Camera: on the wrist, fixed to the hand. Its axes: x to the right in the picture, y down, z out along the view.
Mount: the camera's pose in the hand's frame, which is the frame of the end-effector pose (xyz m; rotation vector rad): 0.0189 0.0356 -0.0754 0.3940 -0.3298 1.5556
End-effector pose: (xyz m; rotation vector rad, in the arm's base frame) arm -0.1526 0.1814 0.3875 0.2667 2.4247 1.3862
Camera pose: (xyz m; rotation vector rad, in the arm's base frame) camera -0.1986 0.1453 0.4499 -2.2158 -1.6934 -0.8356
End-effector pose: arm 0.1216 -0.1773 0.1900 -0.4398 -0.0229 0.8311
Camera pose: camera 0.1235 -0.1705 0.1048 0.1623 0.2022 2.3768
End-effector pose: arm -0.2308 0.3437 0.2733 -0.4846 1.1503 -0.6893
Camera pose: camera -0.2883 0.3550 0.2111 0.6327 0.7318 0.5236
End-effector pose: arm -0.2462 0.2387 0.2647 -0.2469 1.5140 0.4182
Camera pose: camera -0.3295 0.2421 0.2456 1.3407 1.1557 1.2534
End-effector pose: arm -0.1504 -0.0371 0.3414 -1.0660 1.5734 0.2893
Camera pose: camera -0.2253 -0.0779 0.3358 0.6668 1.7318 1.0482
